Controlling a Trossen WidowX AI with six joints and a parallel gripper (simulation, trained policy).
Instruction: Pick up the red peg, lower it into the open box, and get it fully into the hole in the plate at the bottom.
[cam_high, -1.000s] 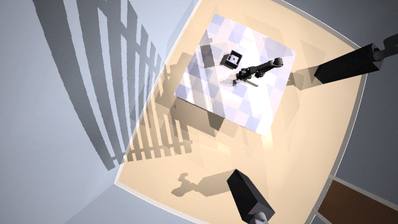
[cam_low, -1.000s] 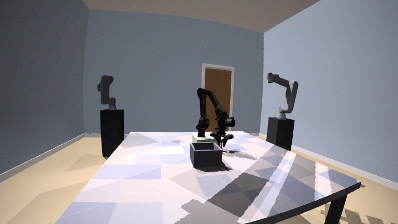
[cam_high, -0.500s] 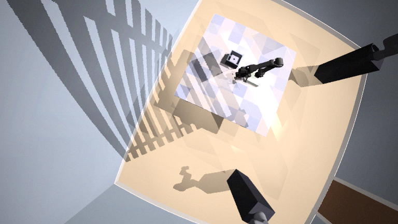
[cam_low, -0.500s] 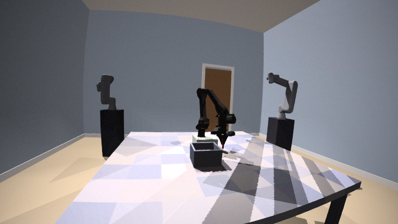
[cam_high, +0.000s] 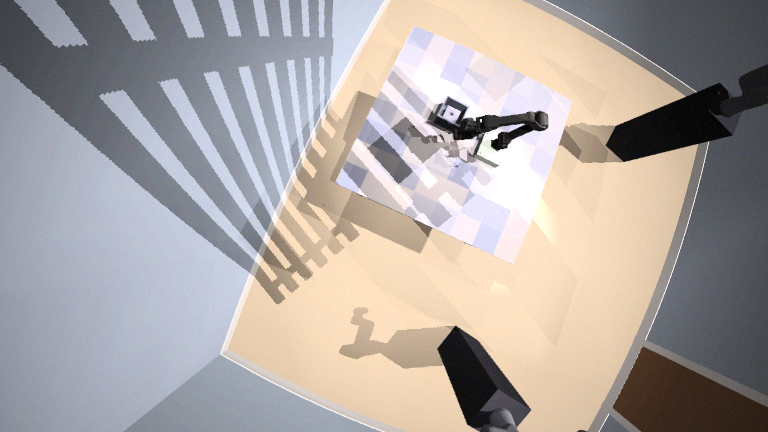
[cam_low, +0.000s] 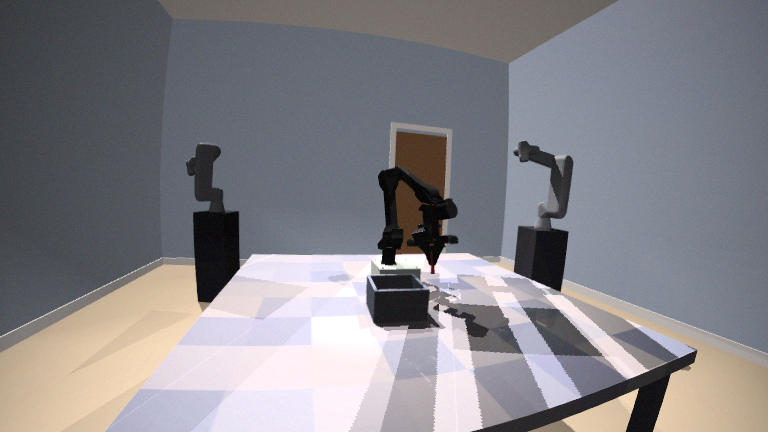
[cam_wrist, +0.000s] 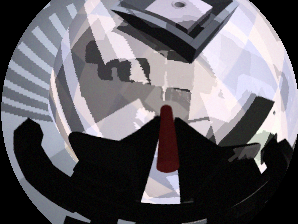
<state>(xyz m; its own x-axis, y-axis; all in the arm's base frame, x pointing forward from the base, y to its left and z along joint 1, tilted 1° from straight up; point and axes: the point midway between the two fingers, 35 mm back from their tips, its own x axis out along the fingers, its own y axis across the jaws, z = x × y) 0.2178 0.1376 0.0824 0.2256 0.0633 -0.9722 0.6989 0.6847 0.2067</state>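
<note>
The grey plate is 130 mm ahead of my gripper tip, 140 mm to the right of it and 70 mm below it. The rest, counted from my gripper tip: dark box (130 mm ahead, 140 mm to the right, 90 mm below); then red peg (10 mm above).
</note>
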